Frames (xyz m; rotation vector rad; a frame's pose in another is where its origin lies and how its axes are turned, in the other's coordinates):
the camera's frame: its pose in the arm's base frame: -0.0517 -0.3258 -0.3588 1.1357 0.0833 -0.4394
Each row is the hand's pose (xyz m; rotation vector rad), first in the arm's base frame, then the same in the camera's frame.
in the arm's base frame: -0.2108 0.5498 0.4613 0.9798 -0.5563 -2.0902
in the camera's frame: -0.6376 0.9462 -0.4034 0.4299 -1.2371 -1.0386
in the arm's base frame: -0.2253 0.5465 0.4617 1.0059 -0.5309 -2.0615
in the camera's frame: -0.6500 0.9399 -0.3980 0.4337 -1.2005 -1.0248
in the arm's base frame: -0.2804 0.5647 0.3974 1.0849 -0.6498 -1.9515
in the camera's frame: -0.6874 0.8701 -0.4332 0.4948 -1.2198 -0.8809
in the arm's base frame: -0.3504 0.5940 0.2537 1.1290 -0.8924 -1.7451
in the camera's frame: -0.7190 0.7304 -0.5099 0.5394 -1.3004 -0.6106
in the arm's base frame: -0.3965 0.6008 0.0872 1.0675 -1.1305 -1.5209
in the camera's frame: -0.7158 0.5724 -0.5800 0.5025 -1.4043 -0.3293
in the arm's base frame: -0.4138 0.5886 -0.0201 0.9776 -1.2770 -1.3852
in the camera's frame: -0.6975 0.4695 -0.6124 0.4437 -1.4868 -0.1562
